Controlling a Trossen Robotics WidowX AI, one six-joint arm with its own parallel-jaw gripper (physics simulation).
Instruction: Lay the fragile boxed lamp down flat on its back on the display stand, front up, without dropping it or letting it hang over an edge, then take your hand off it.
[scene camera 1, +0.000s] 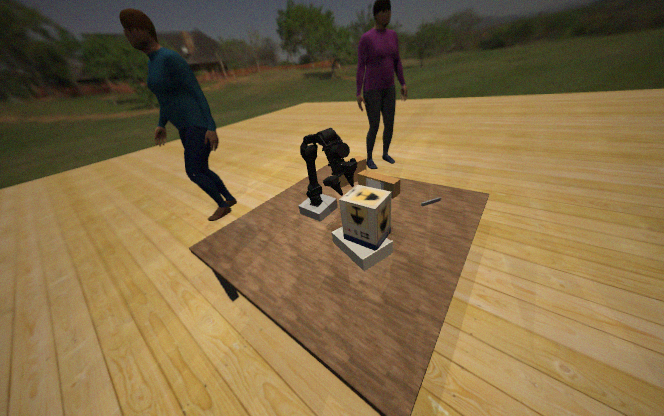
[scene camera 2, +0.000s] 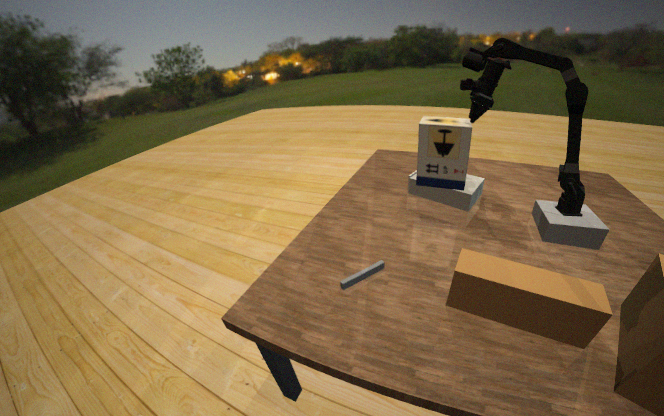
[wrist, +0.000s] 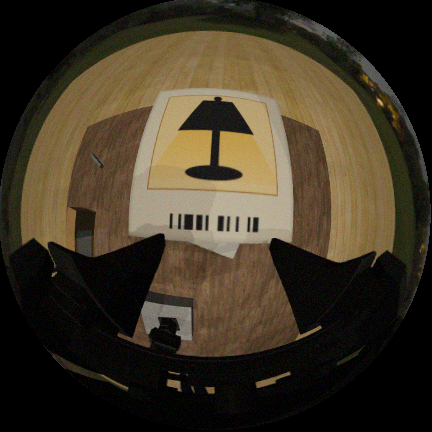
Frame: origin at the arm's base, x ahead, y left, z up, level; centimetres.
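Seen in the pictures: gripper, fingertip midpoint: (scene camera 1: 347, 191) (scene camera 2: 470, 120) (wrist: 218, 242); arm's base, link origin: (scene camera 1: 316, 202) (scene camera 2: 568, 211) (wrist: 168, 323).
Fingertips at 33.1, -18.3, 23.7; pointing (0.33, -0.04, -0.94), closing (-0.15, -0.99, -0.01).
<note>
Pixels of each thing's top centre, then the offset from my fingertips to it, as dx, dy, dz. Level surfaces: height alone.
- white lamp box, top centre: (wrist: 215, 141) (scene camera 2: 445, 120) (scene camera 1: 365, 195) +8.6, -0.6, -0.7
- table, surface height: dz -30.3
- long brown box, top centre: (scene camera 2: 529, 277) (wrist: 69, 247) (scene camera 1: 377, 176) -4.8, +55.3, -19.3
- grey bar, top centre: (scene camera 2: 363, 271) (wrist: 94, 158) (scene camera 1: 431, 200) +31.1, +48.2, -28.1
The white lamp box (scene camera 1: 356, 235) (scene camera 2: 425, 160) (wrist: 160, 215) stands on the pale display stand (scene camera 1: 350, 251) (scene camera 2: 440, 196) (wrist: 223, 248), with its blue band at the bottom. The lamp pictures on the sides seen by the scene cameras are upside down. Its top face shows a lamp picture and a barcode, barcode nearest the gripper. My gripper (scene camera 1: 347, 189) (scene camera 2: 472, 120) (wrist: 218, 242) is open and empty, pointing down at the box's upper edge on the arm's side. Whether a fingertip touches the box cannot be told. The box hides part of the stand.
The arm's base block (scene camera 1: 317, 212) (scene camera 2: 570, 235) is on the table (scene camera 1: 280, 270) (scene camera 2: 320, 260). A long brown box (scene camera 1: 395, 188) (scene camera 2: 525, 300), another brown box (scene camera 2: 640, 340) and a grey bar (scene camera 1: 431, 201) (scene camera 2: 362, 275) (wrist: 97, 160) are also there. Two people (scene camera 1: 177, 90) (scene camera 1: 377, 60) stand beyond the table.
</note>
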